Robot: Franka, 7 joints.
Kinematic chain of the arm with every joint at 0, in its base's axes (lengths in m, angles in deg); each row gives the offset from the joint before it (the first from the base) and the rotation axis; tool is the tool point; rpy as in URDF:
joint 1: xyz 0 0 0.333 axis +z
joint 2: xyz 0 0 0 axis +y
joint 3: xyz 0 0 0.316 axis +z
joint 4: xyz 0.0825 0 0 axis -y
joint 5: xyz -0.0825 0 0.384 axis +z
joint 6: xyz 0 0 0 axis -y
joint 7: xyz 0.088 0 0 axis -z
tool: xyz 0 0 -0.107 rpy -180 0 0
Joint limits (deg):
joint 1: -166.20..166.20
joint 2: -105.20..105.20
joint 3: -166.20..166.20
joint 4: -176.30..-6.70
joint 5: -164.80..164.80
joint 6: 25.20..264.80
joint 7: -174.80..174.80
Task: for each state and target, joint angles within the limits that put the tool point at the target. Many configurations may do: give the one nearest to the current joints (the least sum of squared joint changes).
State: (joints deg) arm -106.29 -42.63 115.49 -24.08 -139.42 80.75 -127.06
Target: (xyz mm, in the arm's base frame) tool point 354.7 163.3 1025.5
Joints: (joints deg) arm -121.97 -26.68 111.72 -35.21 -131.78 70.08 -127.06
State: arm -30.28 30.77 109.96 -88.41 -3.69 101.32 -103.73
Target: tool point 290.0 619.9 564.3
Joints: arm 6.62 52.05 86.75 -81.00 -6.07 118.16 -103.73
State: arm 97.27 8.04 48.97 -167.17 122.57 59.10 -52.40
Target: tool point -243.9 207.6 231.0
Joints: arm 84.12 10.66 33.97 -170.56 126.43 63.48 -52.40
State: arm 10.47 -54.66 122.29 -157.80 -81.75 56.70 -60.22
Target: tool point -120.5 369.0 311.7
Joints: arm 11.43 -53.79 117.22 -146.52 -85.90 56.56 -60.22
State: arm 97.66 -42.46 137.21 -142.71 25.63 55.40 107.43
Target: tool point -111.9 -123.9 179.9
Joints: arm 96.15 -40.04 132.96 -152.72 20.94 50.06 107.43
